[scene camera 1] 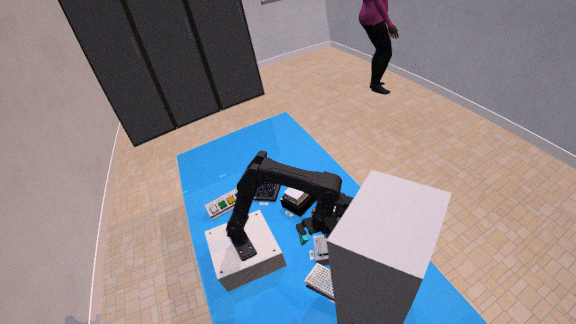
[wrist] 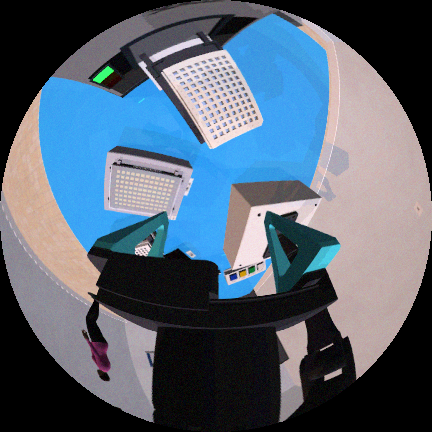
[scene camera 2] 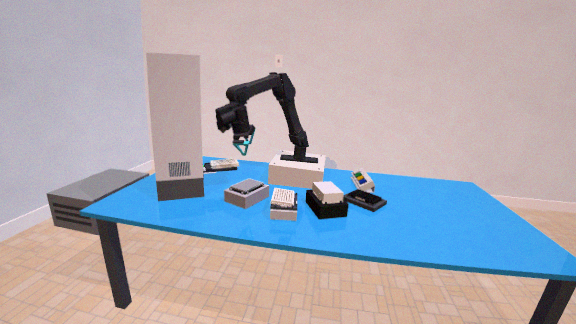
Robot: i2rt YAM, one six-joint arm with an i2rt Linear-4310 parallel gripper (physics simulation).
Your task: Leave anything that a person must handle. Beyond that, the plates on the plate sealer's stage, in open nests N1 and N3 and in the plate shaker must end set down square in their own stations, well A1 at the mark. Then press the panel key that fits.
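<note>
My gripper (scene camera 1: pixel 315 236) (scene camera 2: pixel 243 150) (wrist: pixel 215 216) is open and empty, high above the table. A white plate (scene camera 1: pixel 320 279) (scene camera 2: pixel 224 163) (wrist: pixel 215 100) lies on the sealer's dark stage (scene camera 2: pixel 220 169); one long edge of the stage shows beside it. A plate (scene camera 1: pixel 322 246) (scene camera 2: pixel 247 186) (wrist: pixel 145 191) lies in the grey nest (scene camera 2: pixel 242 197) (wrist: pixel 115 157), left of my fingers in the wrist view. Another white plate (scene camera 2: pixel 283 196) sits in a pale nest (scene camera 2: pixel 284 214). A pale block (scene camera 1: pixel 296 195) (scene camera 2: pixel 327 191) tops a black station (scene camera 2: pixel 327 207). The key panel (scene camera 1: pixel 222 204) (scene camera 2: pixel 362 180) (wrist: pixel 245 272) has coloured keys. A1 marks are too small to read.
The tall sealer (scene camera 1: pixel 390 220) (scene camera 2: pixel 175 110) hides part of the table in scene camera 1. A low dark station (scene camera 1: pixel 267 190) (scene camera 2: pixel 367 199) stands near the panel. The white arm base (scene camera 1: pixel 245 245) (scene camera 2: pixel 296 172) (wrist: pixel 260 220) stands close by. A person (scene camera 1: pixel 380 45) (wrist: pixel 98 350) stands away from the table.
</note>
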